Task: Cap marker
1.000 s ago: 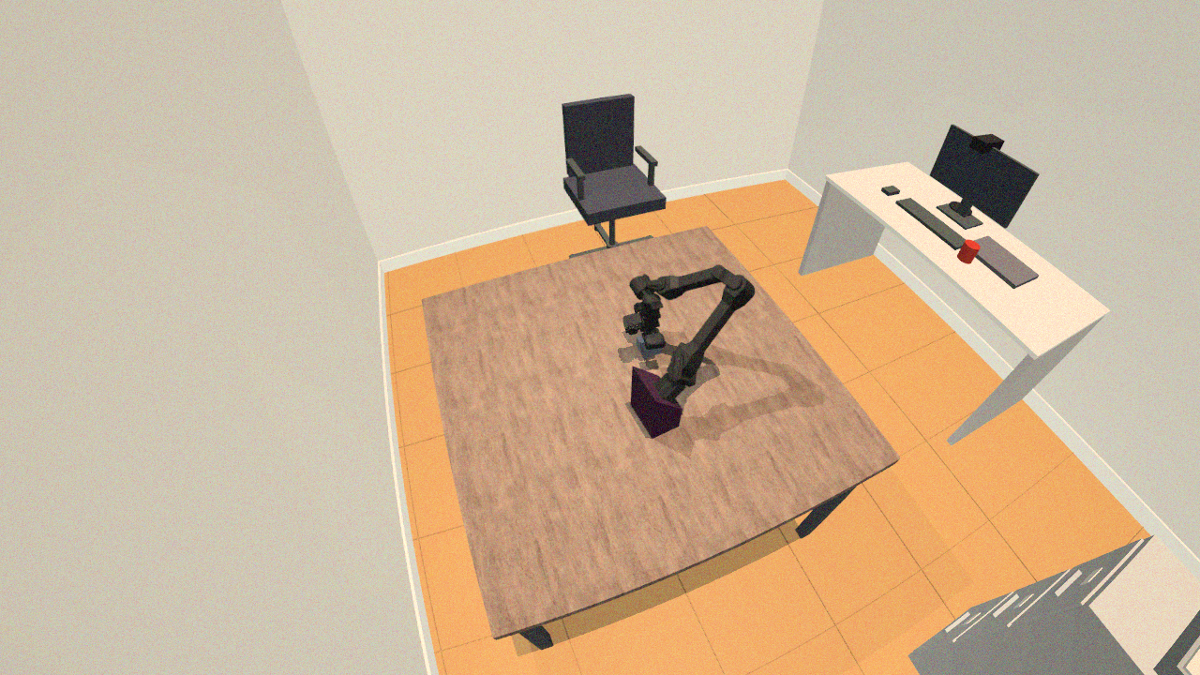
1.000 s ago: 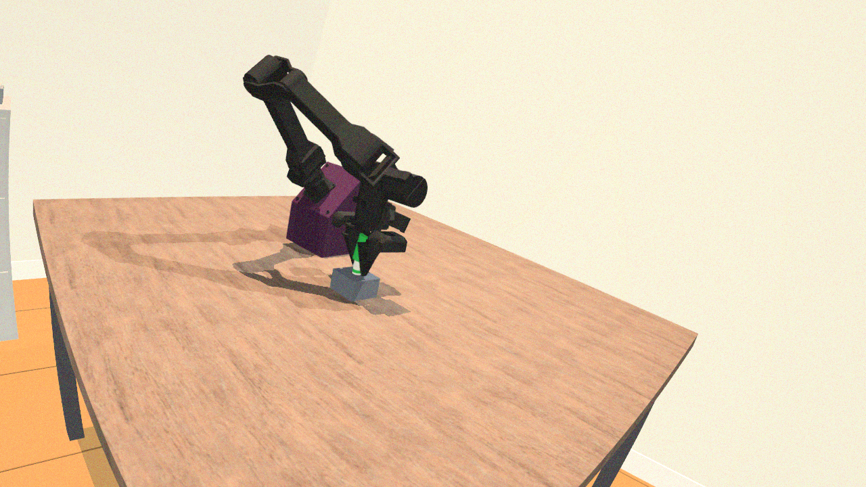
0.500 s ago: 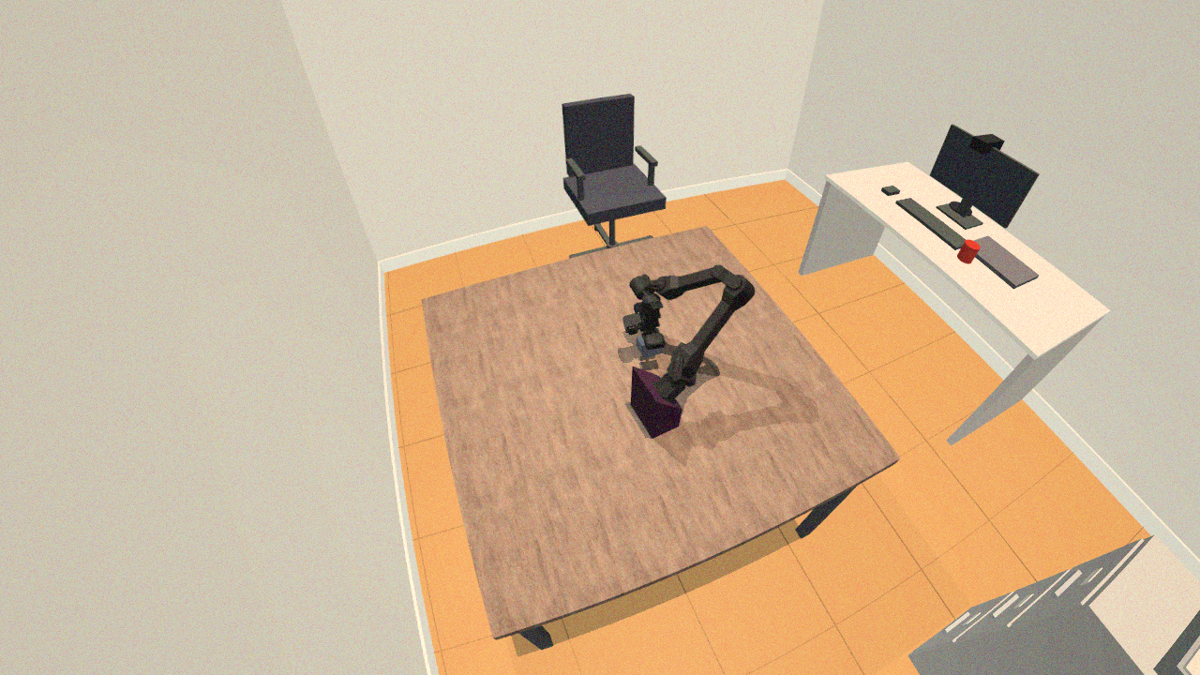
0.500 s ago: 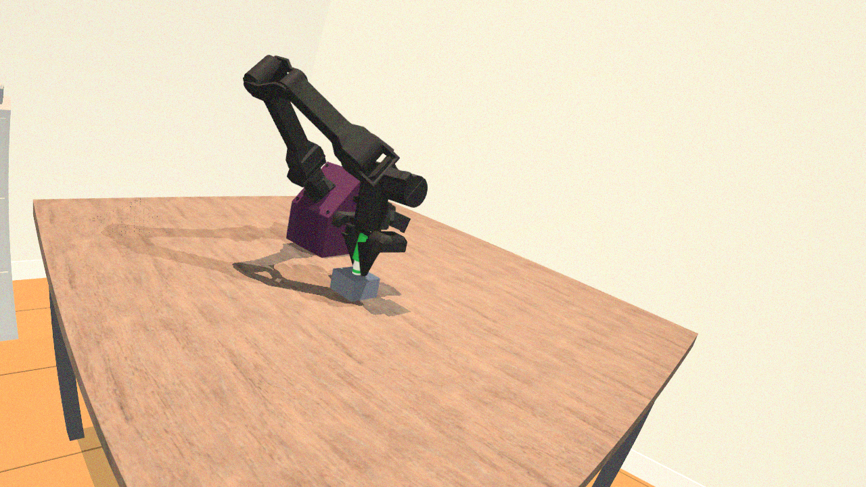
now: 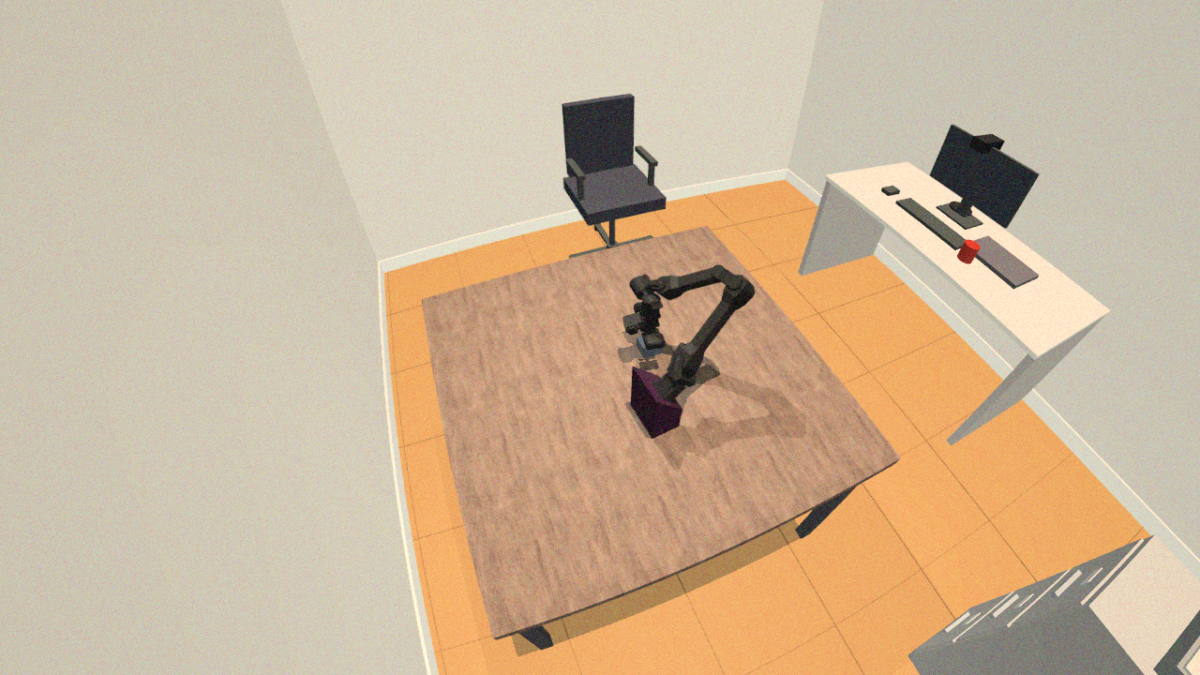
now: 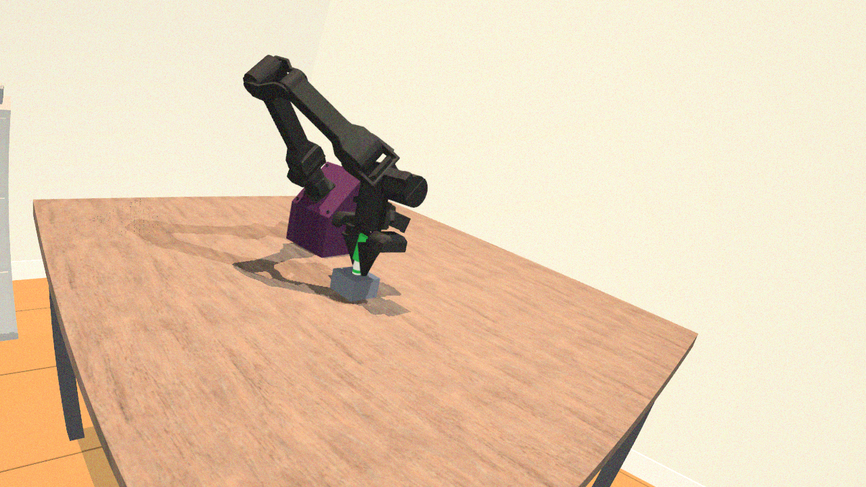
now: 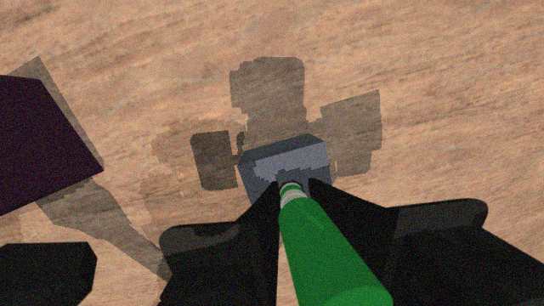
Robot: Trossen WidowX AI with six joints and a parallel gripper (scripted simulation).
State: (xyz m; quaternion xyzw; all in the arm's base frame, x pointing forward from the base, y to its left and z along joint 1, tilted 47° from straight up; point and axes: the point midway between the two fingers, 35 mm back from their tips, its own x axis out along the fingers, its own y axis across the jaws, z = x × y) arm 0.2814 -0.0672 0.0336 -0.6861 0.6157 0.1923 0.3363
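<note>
Right now my gripper tip is 30 mm below the marker and 10 mm to the left of it. Round my gripper tip: grey holder block: 20 mm below, 10 mm to the right; green cap: 50 mm above, 10 mm to the right.
</note>
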